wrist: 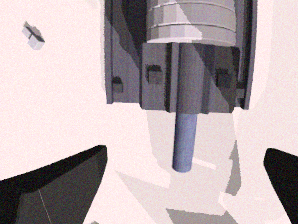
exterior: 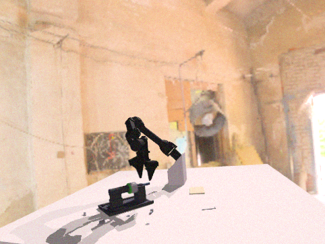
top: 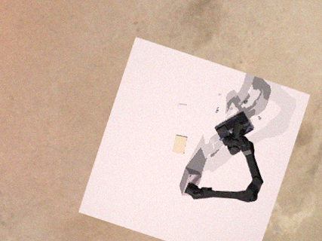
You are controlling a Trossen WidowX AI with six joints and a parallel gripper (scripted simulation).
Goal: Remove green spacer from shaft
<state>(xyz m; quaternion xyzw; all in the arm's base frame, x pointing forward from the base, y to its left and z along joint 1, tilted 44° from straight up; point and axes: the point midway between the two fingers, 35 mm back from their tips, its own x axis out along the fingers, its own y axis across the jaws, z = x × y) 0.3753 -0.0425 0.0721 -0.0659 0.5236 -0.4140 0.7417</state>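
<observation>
The dark shaft is 50 mm ahead of my gripper tip, 30 mm to the right of it and 30 mm below it. Also, from my gripper tip: grey spacer 60 mm ahead, 40 mm to the right, 30 mm below; then flat beige tile 230 mm to the left, 170 mm behind, 100 mm below.
</observation>
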